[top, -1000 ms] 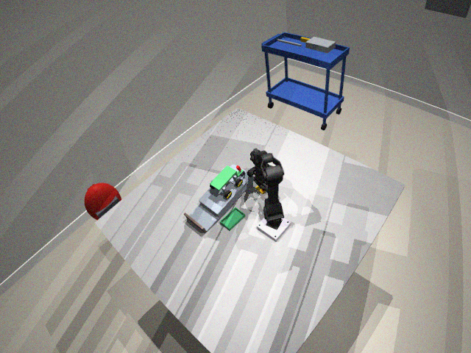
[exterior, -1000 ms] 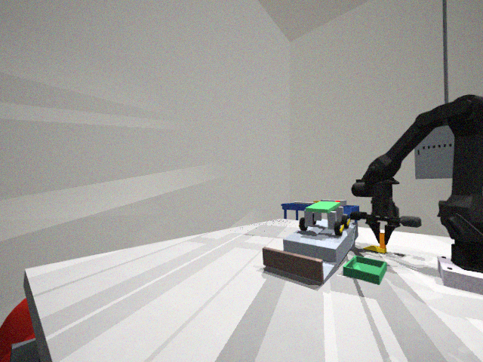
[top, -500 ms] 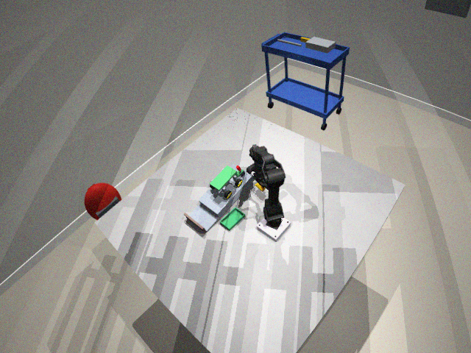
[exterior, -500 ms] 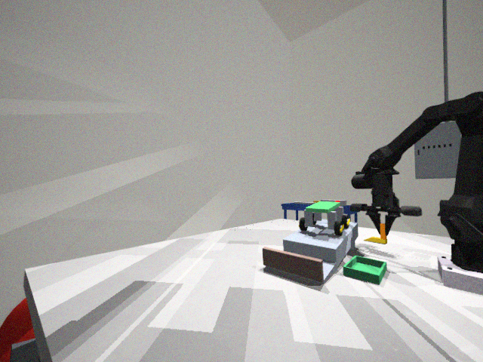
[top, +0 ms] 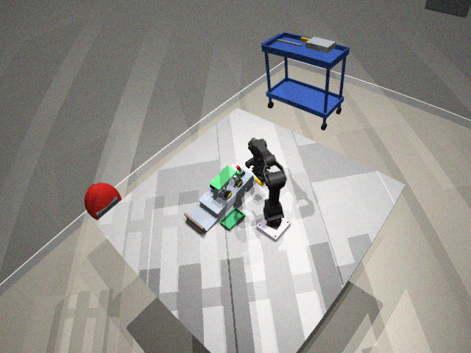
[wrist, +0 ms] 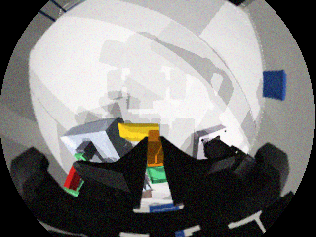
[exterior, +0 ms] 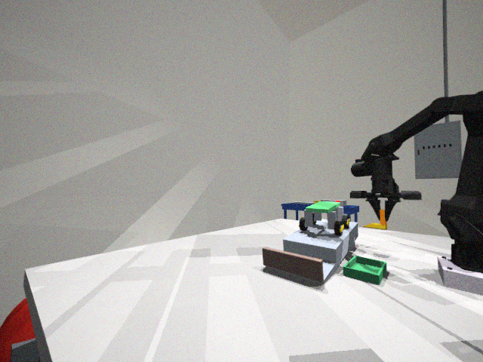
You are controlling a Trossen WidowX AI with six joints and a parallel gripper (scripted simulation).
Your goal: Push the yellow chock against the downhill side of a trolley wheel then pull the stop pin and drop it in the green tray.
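Now: the red-headed stop pin 13 cm ahead of my gripper tip and 2 cm above it. Round my gripper tip: trolley: 17 cm ahead, 9 cm to the left; grey ramp: 17 cm ahead, 9 cm to the left, 6 cm below; yellow chock: 2 cm ahead, 1 cm to the right, 1 cm below.
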